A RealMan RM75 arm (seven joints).
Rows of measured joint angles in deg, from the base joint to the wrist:
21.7, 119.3, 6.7, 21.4, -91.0, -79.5, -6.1
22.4, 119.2, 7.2, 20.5, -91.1, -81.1, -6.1
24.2, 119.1, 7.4, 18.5, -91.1, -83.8, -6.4
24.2, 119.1, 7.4, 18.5, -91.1, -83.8, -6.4
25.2, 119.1, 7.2, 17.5, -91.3, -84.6, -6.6
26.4, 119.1, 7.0, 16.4, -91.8, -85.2, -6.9
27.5, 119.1, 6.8, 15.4, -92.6, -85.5, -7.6
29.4, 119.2, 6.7, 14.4, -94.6, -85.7, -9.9
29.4, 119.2, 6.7, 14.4, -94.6, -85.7, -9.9
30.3, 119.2, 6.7, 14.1, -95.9, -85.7, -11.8
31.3, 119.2, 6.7, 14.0, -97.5, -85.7, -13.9
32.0, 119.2, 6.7, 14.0, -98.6, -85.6, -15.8
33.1, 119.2, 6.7, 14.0, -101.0, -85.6, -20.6
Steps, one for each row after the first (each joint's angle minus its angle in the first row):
0.7, -0.1, 0.5, -0.9, -0.1, -1.6, 0.0
2.5, -0.2, 0.7, -2.9, -0.1, -4.3, -0.3
2.5, -0.2, 0.7, -2.9, -0.1, -4.3, -0.3
3.5, -0.2, 0.5, -3.9, -0.3, -5.1, -0.5
4.7, -0.2, 0.3, -5.0, -0.8, -5.7, -0.8
5.8, -0.2, 0.1, -6.0, -1.6, -6.0, -1.5
7.7, -0.1, 0.0, -7.0, -3.6, -6.2, -3.8
7.7, -0.1, 0.0, -7.0, -3.6, -6.2, -3.8
8.6, -0.1, 0.0, -7.3, -4.9, -6.2, -5.7
9.6, -0.1, 0.0, -7.4, -6.5, -6.2, -7.8
10.3, -0.1, 0.0, -7.4, -7.6, -6.1, -9.7
11.4, -0.1, 0.0, -7.4, -10.0, -6.1, -14.5

